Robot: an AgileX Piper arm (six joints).
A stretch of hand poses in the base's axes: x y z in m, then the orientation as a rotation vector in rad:
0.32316 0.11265 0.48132 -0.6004 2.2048 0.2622
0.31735 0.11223 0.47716 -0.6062 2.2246 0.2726
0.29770 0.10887 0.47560 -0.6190 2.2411 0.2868
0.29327 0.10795 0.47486 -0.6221 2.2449 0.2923
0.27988 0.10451 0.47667 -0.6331 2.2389 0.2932
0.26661 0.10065 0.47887 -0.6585 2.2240 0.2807
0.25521 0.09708 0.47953 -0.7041 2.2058 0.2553
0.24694 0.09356 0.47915 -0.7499 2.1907 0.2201
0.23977 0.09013 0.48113 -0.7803 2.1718 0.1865
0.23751 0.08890 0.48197 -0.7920 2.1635 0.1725
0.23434 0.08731 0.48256 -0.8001 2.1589 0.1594
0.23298 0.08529 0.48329 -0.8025 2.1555 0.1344
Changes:
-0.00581 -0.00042 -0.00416 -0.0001 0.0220 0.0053
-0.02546 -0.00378 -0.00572 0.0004 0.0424 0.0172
-0.02989 -0.00470 -0.00646 0.0020 0.0478 0.0208
-0.04328 -0.00814 -0.00465 0.0001 0.0434 0.0295
-0.05655 -0.01200 -0.00245 -0.0139 0.0285 0.0452
-0.06795 -0.01557 -0.00179 -0.0435 0.0096 0.0714
-0.07622 -0.01909 -0.00217 -0.0807 -0.0080 0.0944
-0.08339 -0.02252 -0.00019 -0.1106 -0.0299 0.1076
-0.08565 -0.02375 0.00065 -0.1227 -0.0395 0.1125
-0.08882 -0.02534 0.00124 -0.1337 -0.0457 0.1146
-0.09018 -0.02736 0.00197 -0.1510 -0.0544 0.1086

